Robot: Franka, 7 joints.
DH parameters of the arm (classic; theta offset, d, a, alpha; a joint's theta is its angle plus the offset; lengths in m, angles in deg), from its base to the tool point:
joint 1: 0 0.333 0 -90
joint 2: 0 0 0 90
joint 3: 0 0.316 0.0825 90
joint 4: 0 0 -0.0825 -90
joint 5: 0 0.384 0 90
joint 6: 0 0 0.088 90
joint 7: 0 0.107 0 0
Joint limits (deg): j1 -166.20..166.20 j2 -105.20..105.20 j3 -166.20..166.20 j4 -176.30..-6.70 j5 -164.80..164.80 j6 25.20..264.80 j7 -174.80..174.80
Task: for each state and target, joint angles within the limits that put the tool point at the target. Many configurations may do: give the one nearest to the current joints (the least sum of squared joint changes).
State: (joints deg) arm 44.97 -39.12 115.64 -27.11 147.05 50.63 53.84
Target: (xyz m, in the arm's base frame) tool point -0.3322 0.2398 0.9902
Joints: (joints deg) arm 12.43 -14.08 96.33 -57.20 149.06 59.63 53.84
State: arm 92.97 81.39 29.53 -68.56 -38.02 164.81 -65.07
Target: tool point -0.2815 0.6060 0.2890
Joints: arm 78.07 37.09 36.92 -107.73 -44.68 170.18 -65.07
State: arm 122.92 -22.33 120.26 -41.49 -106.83 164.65 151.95
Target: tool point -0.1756 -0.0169 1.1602
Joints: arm 114.56 13.34 115.99 -21.79 -105.67 161.69 151.95
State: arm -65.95 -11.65 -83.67 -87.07 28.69 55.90 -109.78
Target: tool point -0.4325 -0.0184 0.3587
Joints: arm -70.40 -26.84 -109.44 -118.10 17.64 62.31 -109.78
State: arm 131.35 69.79 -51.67 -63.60 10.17 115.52 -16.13
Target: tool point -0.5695 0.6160 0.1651
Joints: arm 145.90 88.03 -43.92 -31.11 9.41 144.58 -16.13
